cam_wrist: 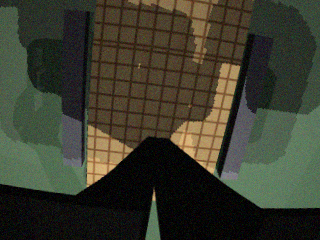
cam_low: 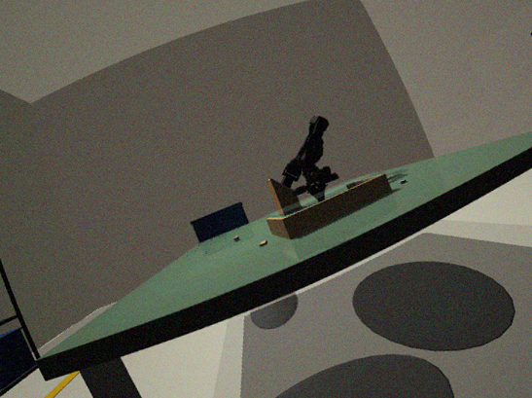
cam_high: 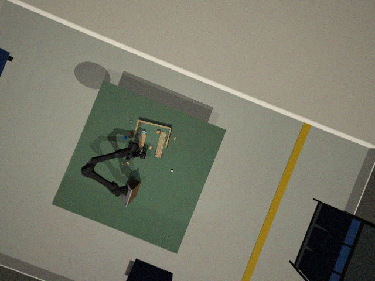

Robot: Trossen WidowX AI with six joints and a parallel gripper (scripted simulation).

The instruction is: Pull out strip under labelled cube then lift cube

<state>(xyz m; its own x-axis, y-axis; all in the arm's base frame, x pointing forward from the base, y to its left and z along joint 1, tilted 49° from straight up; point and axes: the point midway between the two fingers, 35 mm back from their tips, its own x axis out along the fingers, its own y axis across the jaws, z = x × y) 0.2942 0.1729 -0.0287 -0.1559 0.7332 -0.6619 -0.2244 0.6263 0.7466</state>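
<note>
My gripper tip is now 90 mm short of the tan gridded strip and 20 mm to the right of it. The rest, counted from my gripper tip: red ball: 150 mm to the left, 130 mm ahead, 10 mm above; then blue ball: 190 mm to the left, 60 mm ahead; then pale blue cube marked r: 200 mm ahead, 40 mm to the left, 20 mm above.
</note>
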